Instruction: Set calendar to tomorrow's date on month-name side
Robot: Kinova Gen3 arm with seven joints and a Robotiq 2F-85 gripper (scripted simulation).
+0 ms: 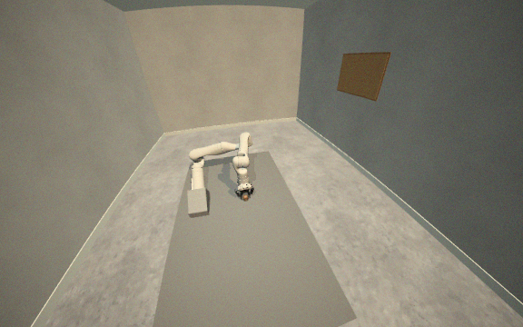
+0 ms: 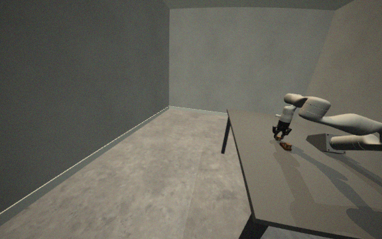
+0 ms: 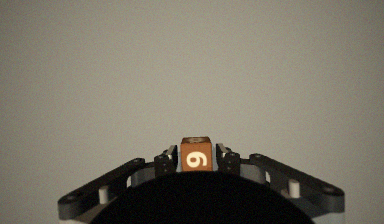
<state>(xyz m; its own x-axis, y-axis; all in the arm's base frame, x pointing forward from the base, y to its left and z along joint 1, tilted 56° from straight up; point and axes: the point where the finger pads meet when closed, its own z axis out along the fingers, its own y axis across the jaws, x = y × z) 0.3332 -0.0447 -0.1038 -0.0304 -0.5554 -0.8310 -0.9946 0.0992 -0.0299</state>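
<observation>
My gripper is now 1 cm above the digit cube. From my hand the other things lie so: orange tray: 11 cm to the left, 2 cm below.
</observation>
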